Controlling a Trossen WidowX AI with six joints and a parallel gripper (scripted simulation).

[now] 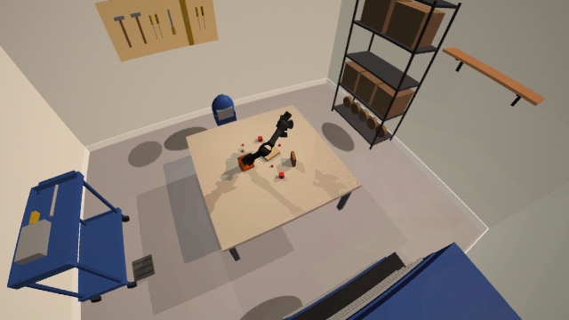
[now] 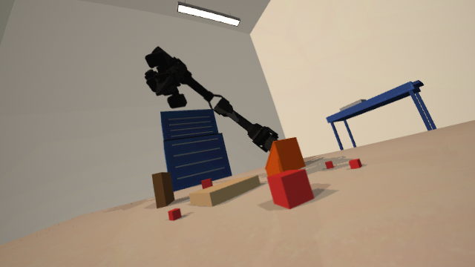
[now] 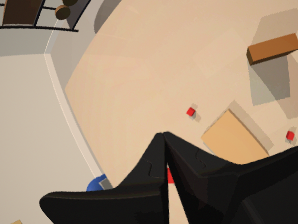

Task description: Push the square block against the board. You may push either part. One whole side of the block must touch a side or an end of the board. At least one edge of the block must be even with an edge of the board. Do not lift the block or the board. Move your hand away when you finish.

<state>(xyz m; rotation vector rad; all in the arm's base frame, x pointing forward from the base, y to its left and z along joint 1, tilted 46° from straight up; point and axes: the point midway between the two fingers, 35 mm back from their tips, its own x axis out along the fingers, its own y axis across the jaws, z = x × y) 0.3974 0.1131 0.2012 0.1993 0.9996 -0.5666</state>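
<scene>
Now: the brown square block 15 cm to the right of my gripper tip and 26 cm below it. Round my gripper tip: pale wooden board (12 cm behind, 5 cm to the left, 30 cm below).
</scene>
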